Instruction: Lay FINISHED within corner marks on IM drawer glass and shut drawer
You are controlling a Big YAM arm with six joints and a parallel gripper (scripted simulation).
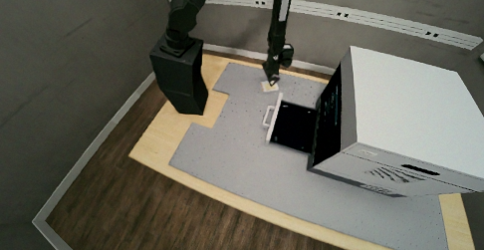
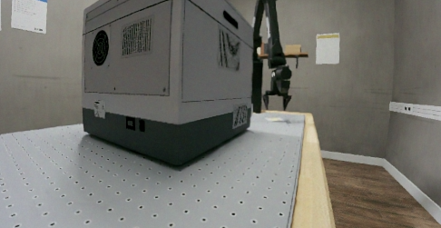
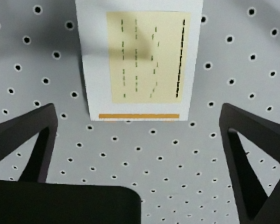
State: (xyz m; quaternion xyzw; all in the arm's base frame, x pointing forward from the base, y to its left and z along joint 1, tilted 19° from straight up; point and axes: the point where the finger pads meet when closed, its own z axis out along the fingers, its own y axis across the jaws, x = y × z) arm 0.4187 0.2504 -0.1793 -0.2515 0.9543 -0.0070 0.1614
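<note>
My gripper is now 60 mm above the cassette FINISHED. Round my hand: drawer (200 mm ahead, 240 mm to the right, 20 mm below).
</note>
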